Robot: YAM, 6 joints.
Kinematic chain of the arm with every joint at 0, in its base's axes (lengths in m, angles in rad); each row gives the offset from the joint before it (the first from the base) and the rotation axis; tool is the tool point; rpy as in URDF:
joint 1: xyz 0 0 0.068 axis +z
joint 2: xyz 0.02 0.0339 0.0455 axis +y
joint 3: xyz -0.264 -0.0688 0 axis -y
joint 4: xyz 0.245 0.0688 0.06 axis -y
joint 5: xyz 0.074 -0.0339 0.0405 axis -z
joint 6: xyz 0.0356 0 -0.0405 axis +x
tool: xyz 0 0 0 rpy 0 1.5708 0
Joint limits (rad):
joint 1: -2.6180..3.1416
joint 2: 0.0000..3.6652
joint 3: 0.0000..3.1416
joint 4: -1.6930..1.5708
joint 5: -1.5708..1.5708
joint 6: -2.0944..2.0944
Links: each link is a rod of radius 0.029 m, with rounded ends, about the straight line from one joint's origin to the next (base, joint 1, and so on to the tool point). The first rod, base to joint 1, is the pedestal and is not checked.
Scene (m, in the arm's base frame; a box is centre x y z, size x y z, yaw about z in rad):
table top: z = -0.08
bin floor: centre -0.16 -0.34 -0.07 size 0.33 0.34 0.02 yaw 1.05
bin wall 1: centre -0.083 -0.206 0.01 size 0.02 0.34 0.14 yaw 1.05
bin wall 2: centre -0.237 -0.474 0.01 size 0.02 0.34 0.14 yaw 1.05
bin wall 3: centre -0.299 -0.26 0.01 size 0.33 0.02 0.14 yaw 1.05
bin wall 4: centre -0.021 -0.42 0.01 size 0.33 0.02 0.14 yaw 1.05
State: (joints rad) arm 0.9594 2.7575 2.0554 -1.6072 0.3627 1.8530
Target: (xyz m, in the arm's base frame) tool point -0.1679 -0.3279 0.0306
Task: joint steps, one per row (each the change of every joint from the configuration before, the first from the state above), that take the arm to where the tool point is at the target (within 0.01 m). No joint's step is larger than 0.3 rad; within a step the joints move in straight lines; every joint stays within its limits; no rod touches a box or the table.
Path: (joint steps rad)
1: -0.2951 -0.0550 -0.0295 -0.0086 0.0214 0.0000
2: -0.2950 -0.0551 -0.0294 -0.0086 0.0214 0.0000
3: -0.2951 -0.0550 -0.0295 -0.0085 0.0213 0.0000
4: -0.2951 -0.0551 -0.0294 -0.0086 0.0214 0.0000
5: -0.2951 -0.0550 -0.0295 -0.0086 0.0214 0.0000
6: -0.2950 -0.0551 -0.0294 -0.0086 0.0214 0.0000
7: -0.2951 -0.0550 -0.0295 -0.0086 0.0214 0.0000
8: -0.2951 -0.0550 -0.0294 -0.0085 0.0213 0.0000
9: -0.2951 -0.0551 -0.0295 -0.0086 0.0214 0.0000
10: -0.2950 -0.0550 -0.0294 -0.0086 0.0214 0.0000
11: 0.0000 0.2234 0.0060 0.0000 0.0006 0.0000
12: 0.0001 0.2234 0.0060 0.0000 0.0006 0.0000

